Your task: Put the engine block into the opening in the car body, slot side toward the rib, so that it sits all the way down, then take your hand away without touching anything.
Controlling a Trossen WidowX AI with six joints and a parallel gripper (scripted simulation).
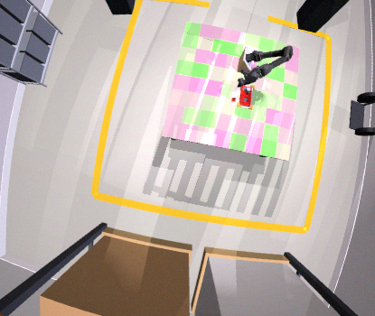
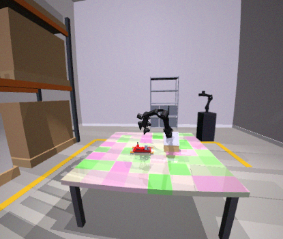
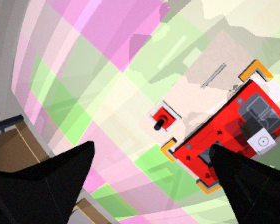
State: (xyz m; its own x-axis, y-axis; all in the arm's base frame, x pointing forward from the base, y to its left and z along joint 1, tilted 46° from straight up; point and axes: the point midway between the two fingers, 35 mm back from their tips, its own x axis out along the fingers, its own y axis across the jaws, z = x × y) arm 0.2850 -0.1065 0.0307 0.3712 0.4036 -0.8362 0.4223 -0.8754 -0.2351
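The grey striped engine block is 14 cm below my gripper tip, 13 cm to the left of it and 4 cm behind it.
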